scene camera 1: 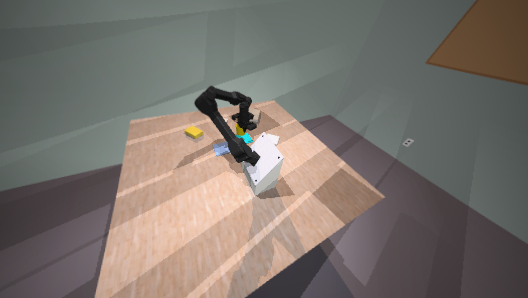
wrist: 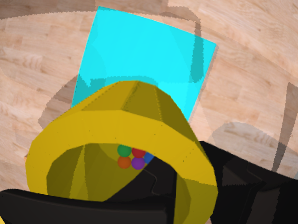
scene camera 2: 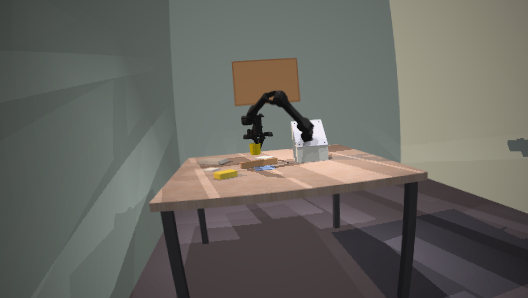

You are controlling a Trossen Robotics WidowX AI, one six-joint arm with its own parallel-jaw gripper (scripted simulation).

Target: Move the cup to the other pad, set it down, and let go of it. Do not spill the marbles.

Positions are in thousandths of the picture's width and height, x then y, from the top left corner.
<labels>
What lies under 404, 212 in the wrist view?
A cyan pad.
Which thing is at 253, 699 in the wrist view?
A yellow cup.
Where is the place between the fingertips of my gripper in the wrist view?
619, 672
</labels>
